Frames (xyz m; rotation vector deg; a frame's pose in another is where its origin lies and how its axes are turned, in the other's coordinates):
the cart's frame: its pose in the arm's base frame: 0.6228 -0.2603 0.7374 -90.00 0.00 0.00
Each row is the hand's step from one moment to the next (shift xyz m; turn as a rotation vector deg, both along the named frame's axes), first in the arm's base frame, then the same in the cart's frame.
Working: the arm's base frame: its pose in the cart's frame: -0.6228 0.7374 0.2603 90.00 0.00 0.00

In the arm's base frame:
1: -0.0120 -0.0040 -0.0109 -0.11 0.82 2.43
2: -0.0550 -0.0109 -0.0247 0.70 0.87 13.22
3: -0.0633 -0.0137 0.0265 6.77 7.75 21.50
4: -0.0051 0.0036 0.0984 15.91 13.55 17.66
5: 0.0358 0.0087 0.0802 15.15 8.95 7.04
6: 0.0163 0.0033 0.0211 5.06 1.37 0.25
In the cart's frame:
1: -0.0120 0.0109 -0.0040 -0.11 -2.43 0.82
2: -0.0550 0.0247 -0.0109 0.70 -13.22 0.87
3: -0.0633 -0.0265 -0.0137 6.77 -21.50 7.75
4: -0.0051 -0.0984 0.0036 15.91 -17.66 13.55
5: 0.0358 -0.0802 0.0087 15.15 -7.04 8.95
6: 0.0163 -0.0211 0.0033 5.06 -0.25 1.37

